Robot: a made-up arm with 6 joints.
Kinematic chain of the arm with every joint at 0, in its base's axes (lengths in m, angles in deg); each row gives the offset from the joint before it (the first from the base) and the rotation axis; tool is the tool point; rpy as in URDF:
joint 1: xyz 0 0 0.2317 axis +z
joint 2: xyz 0 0 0 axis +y
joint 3: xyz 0.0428 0 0.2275 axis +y
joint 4: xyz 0.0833 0 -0.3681 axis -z
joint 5: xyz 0 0 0 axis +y
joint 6: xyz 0.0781 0 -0.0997 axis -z
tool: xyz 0 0 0 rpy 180 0 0
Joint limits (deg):
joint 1: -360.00..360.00
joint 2: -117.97..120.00
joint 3: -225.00..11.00
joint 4: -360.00..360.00
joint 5: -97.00..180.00
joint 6: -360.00..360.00
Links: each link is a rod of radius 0.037 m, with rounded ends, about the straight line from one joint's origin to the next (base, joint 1, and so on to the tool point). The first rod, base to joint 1, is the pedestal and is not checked.
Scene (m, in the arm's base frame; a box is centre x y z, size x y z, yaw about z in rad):
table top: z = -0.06
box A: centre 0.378 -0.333 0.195 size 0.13 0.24 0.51 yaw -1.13
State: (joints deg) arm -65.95 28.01 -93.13 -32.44 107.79 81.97
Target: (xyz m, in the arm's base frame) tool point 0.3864 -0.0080 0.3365
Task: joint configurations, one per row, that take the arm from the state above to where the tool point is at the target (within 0.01 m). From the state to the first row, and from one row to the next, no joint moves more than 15 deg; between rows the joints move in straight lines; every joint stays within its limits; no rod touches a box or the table.
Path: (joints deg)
1: -64.99 13.31 -95.81 -41.87 117.75 70.42
2: -64.03 -1.39 -98.48 -51.31 127.71 58.86
3: -63.07 -16.09 -101.16 -60.74 137.66 47.31
4: -62.12 -30.79 -103.83 -70.18 147.62 35.76
5: -61.16 -45.50 -106.51 -79.61 157.58 24.20
6: -48.58 -36.32 -100.66 -65.47 152.36 35.76
7: -36.01 -27.14 -94.81 -51.33 147.15 47.31
8: -23.43 -17.97 -88.96 -37.20 141.93 58.86
9: -10.86 -8.79 -83.11 -23.06 136.72 70.42
10: 1.72 0.39 -77.26 -8.92 131.50 81.97

